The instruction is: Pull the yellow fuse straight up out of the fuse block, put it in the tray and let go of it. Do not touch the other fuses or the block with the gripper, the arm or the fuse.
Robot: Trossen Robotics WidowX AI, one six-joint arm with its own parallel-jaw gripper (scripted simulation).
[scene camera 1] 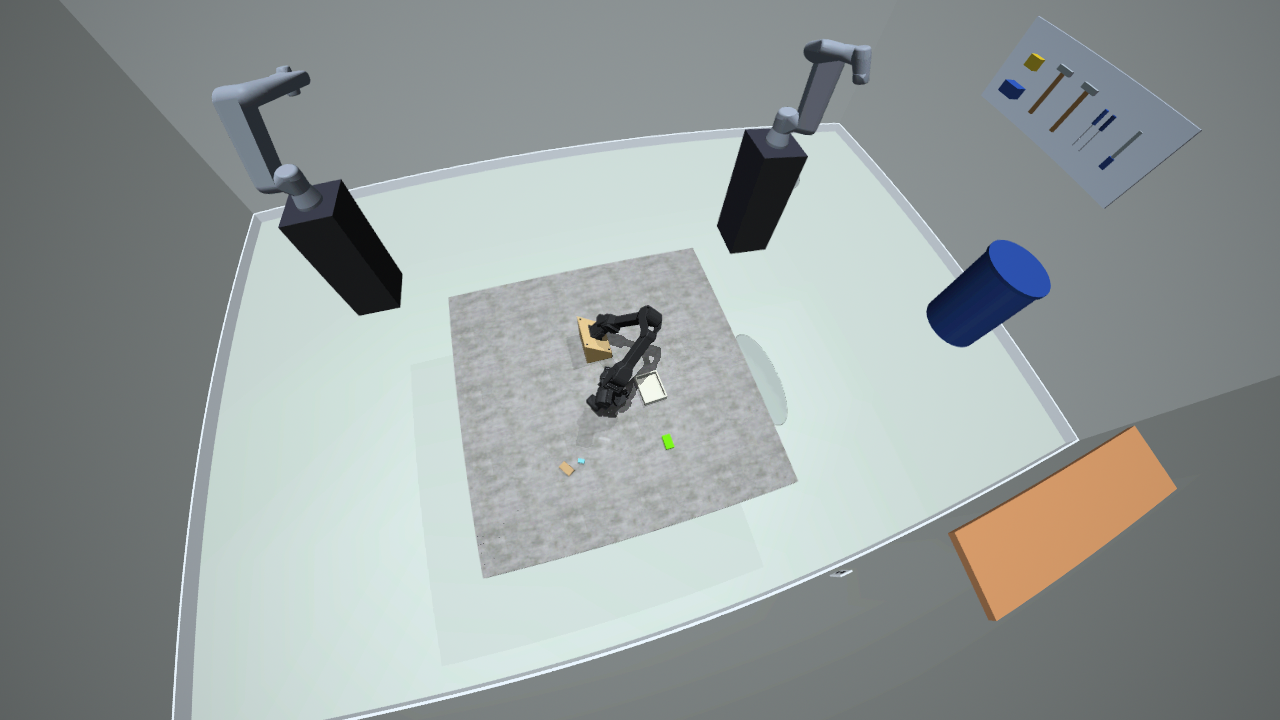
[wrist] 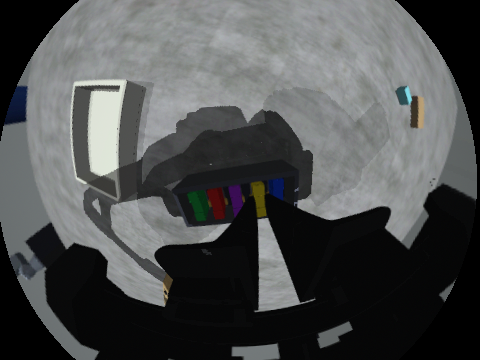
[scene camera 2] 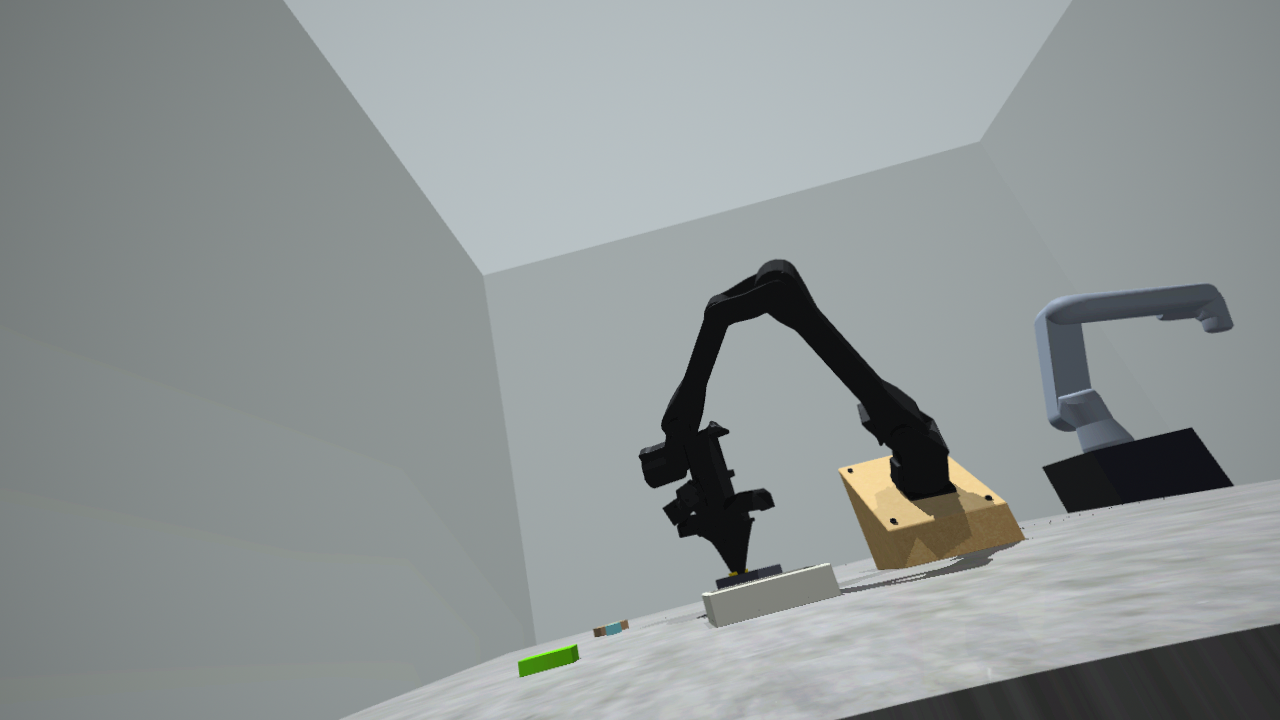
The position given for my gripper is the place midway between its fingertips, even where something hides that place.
Note:
I see my gripper (scene camera 2: pixel 739 574) and a white tray (scene camera 2: pixel 790 589).
My gripper also shows in the wrist view (wrist: pixel 259 199). The white tray shows as well in scene camera 1 (scene camera 1: pixel 651 389).

